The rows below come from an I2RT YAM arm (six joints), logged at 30 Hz.
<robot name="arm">
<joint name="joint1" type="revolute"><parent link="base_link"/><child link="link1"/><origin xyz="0.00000 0.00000 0.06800"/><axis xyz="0 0 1"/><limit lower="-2.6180" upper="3.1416"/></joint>
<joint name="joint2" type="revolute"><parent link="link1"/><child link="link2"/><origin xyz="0.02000 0.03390 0.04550"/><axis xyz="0 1 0"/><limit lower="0.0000" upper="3.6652"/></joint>
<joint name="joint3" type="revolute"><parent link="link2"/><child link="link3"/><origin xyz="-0.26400 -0.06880 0.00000"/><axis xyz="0 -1 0"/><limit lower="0.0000" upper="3.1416"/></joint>
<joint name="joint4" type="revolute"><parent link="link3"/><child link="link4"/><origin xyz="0.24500 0.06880 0.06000"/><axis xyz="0 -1 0"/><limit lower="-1.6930" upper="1.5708"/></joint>
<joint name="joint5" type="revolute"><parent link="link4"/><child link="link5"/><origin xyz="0.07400 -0.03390 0.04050"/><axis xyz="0 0 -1"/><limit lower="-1.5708" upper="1.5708"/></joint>
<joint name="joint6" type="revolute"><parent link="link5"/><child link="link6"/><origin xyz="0.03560 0.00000 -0.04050"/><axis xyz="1 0 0"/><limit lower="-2.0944" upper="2.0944"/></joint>
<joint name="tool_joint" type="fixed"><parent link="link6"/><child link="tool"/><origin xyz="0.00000 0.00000 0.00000" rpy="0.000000 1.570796 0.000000"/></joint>
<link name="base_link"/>
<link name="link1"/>
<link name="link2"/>
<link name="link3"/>
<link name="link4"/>
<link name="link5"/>
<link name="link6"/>
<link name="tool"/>
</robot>
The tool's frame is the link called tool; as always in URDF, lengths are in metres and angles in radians.
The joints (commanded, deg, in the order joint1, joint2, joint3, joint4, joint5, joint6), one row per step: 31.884 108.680 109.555 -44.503 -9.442 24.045; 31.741 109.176 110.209 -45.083 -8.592 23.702; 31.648 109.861 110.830 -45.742 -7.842 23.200; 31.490 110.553 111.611 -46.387 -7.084 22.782; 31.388 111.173 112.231 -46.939 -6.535 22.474; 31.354 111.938 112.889 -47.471 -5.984 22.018; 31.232 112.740 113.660 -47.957 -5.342 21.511; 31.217 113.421 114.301 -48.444 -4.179 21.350; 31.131 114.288 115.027 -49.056 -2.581 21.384; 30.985 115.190 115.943 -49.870 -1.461 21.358; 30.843 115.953 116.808 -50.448 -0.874 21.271; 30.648 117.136 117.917 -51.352 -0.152 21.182; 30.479 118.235 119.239 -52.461 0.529 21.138; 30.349 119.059 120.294 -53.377 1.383 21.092; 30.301 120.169 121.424 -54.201 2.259 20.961; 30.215 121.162 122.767 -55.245 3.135 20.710; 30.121 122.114 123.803 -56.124 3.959 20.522
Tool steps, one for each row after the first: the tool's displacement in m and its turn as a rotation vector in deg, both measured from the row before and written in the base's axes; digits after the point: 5 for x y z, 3 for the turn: 0.00211 -0.00056 -0.00071 -0.902 -0.126 -0.521; 0.00243 0.00014 -0.00236 -1.091 0.092 -0.281; 0.00274 -0.00026 -0.00152 -0.969 -0.007 -0.400; 0.00225 0.00007 -0.00178 -0.786 0.124 -0.268; 0.00249 0.00081 -0.00262 -0.914 0.133 -0.088; 0.00306 0.00030 -0.00224 -0.938 -0.023 -0.194; 0.00234 0.00044 -0.00213 -1.090 -0.060 -0.686; 0.00324 0.00002 -0.00322 -1.386 0.044 -1.182; 0.00320 -0.00022 -0.00271 -1.148 0.241 -0.865; 0.00280 -0.00005 -0.00168 -0.674 0.149 -0.458; 0.00405 0.00009 -0.00395 -1.025 0.528 -0.590; 0.00341 -0.00004 -0.00247 -0.930 0.480 -0.563; 0.00255 -0.00032 -0.00164 -0.950 0.237 -0.622; 0.00322 0.00081 -0.00336 -1.077 0.306 -0.477; 0.00274 0.00016 -0.00162 -1.092 0.180 -0.409; 0.00270 0.00010 -0.00281 -1.077 0.307 -0.426
